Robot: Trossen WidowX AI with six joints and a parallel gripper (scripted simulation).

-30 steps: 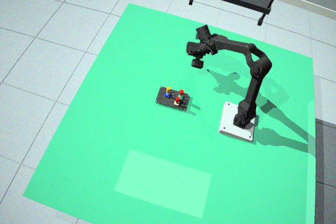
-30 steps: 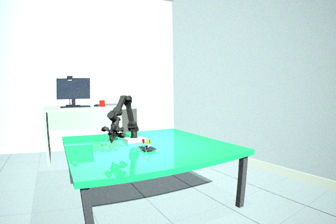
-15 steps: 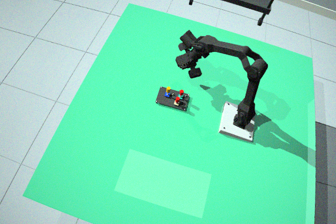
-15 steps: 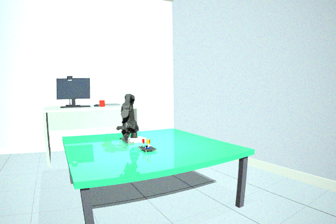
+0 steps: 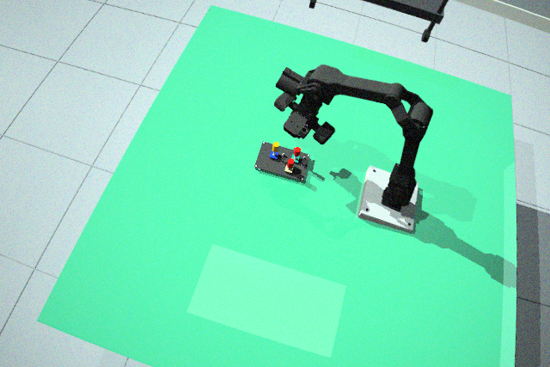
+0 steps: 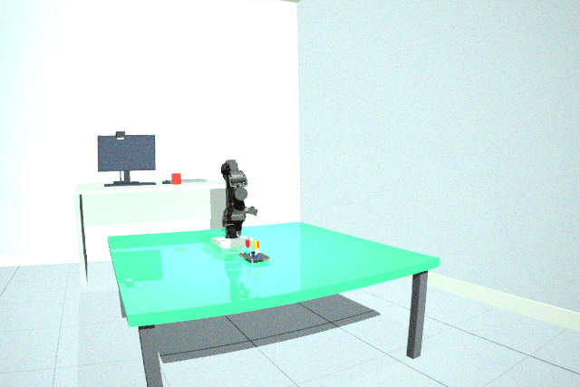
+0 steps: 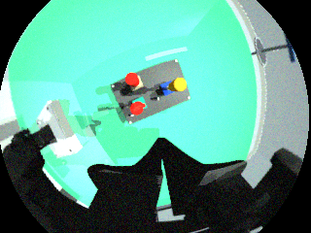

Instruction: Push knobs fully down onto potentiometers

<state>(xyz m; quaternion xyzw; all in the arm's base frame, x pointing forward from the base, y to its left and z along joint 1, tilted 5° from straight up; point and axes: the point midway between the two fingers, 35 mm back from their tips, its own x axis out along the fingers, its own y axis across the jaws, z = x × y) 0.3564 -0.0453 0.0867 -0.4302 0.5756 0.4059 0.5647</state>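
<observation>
Now: gripper tip 40 mm to the right of the red knob, 40 mm above it and 20 mm past it. The rest, counted from my gripper tip: yellow knob (60 mm to the left, 50 mm ahead, 40 mm below).
</observation>
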